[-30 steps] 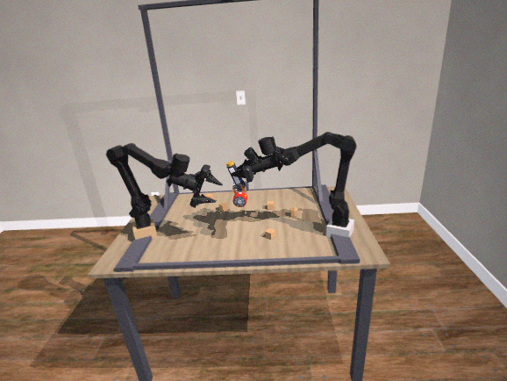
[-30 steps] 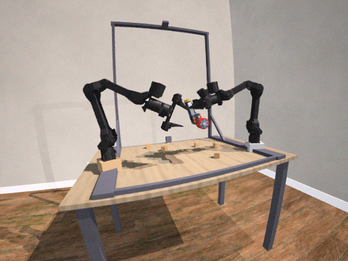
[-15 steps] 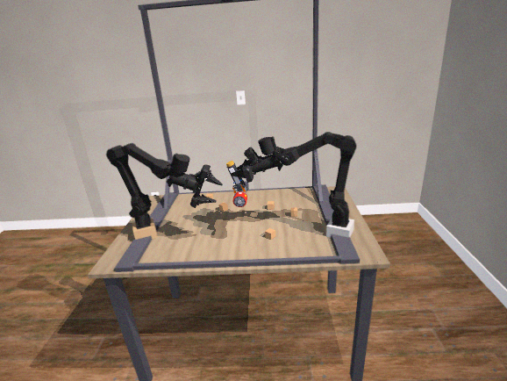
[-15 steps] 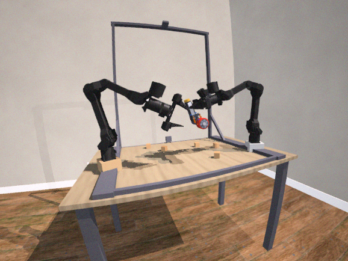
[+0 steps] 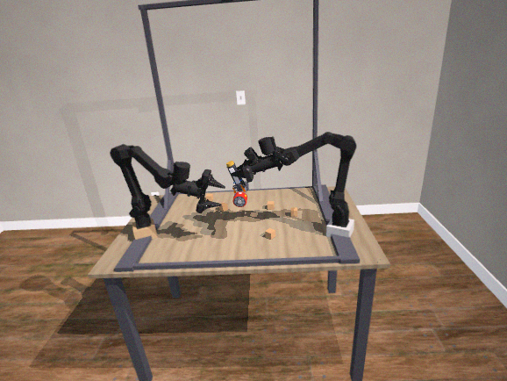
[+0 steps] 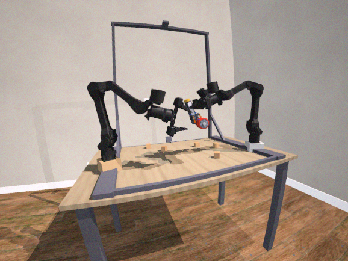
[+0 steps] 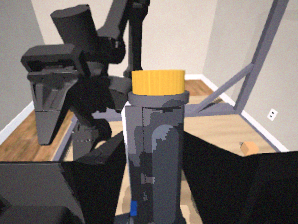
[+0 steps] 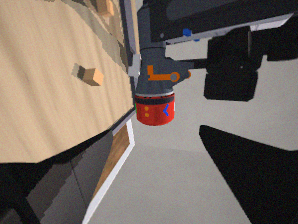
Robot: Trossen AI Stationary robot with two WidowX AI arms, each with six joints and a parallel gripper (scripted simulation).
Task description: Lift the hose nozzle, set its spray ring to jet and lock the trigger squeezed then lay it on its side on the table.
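Now: right hand 10 cm to the right of the red spray ring and 3 cm above it.
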